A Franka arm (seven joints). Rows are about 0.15 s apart.
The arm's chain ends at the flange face. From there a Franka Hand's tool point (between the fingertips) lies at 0.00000 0.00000 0.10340 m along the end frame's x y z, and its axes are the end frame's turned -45 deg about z.
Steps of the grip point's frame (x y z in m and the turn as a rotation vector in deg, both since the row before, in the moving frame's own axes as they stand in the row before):
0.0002 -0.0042 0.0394 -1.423 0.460 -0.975
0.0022 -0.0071 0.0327 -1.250 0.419 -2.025
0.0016 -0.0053 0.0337 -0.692 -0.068 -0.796
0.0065 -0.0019 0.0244 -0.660 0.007 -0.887
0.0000 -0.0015 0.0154 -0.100 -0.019 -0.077
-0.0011 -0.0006 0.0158 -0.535 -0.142 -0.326
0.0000 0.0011 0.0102 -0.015 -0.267 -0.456
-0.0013 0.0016 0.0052 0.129 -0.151 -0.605
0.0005 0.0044 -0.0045 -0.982 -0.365 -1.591
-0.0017 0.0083 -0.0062 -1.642 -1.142 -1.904
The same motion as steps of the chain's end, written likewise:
-0.0052 -0.0043 0.0394 -0.681 1.331 -0.975
-0.0056 -0.0076 0.0327 -0.588 1.180 -2.025
-0.0034 -0.0058 0.0337 -0.537 0.441 -0.796
0.0024 -0.0068 0.0244 -0.462 0.472 -0.887
-0.0012 -0.0012 0.0154 -0.084 0.057 -0.077
-0.0017 -0.0005 0.0158 -0.479 0.278 -0.326
0.0011 0.0004 0.0102 -0.199 -0.178 -0.456
0.0006 0.0020 0.0052 -0.016 -0.198 -0.605
0.0027 0.0011 -0.0045 -0.952 0.436 -1.591
0.0040 0.0035 -0.0061 -1.969 0.354 -1.904

